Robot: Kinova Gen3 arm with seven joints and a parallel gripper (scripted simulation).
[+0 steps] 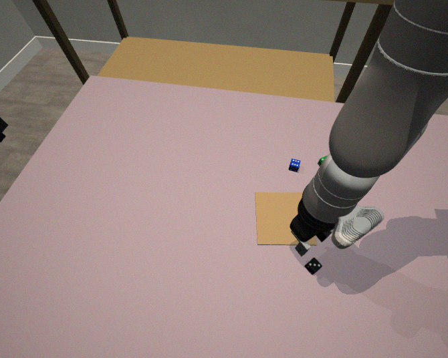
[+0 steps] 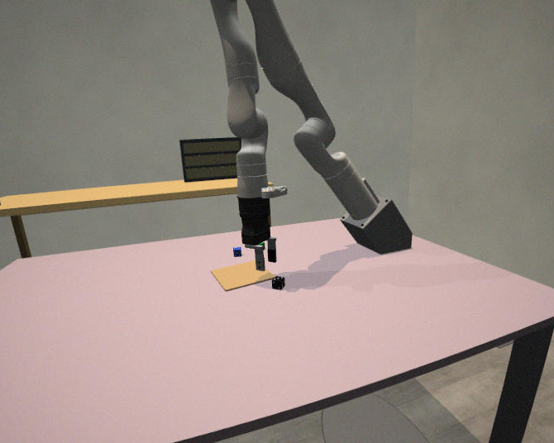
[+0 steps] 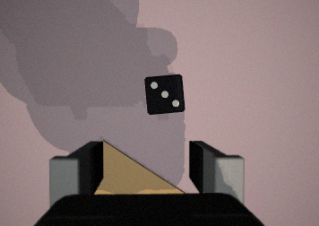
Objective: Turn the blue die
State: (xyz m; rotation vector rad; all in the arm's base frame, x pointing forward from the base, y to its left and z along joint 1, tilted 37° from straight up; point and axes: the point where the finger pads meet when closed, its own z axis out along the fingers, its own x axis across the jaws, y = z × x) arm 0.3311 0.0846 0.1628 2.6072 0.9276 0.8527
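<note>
Now: hand 2 cm short of the blue die, 23 cm to the left of it and 5 cm above it. Round my hand: tan mat 5 cm ahead, 8 cm to the right, 6 cm below; then black die 2 cm behind, 4 cm to the left, 5 cm below; then green die 6 cm behind, 25 cm to the right, 5 cm below.
</note>
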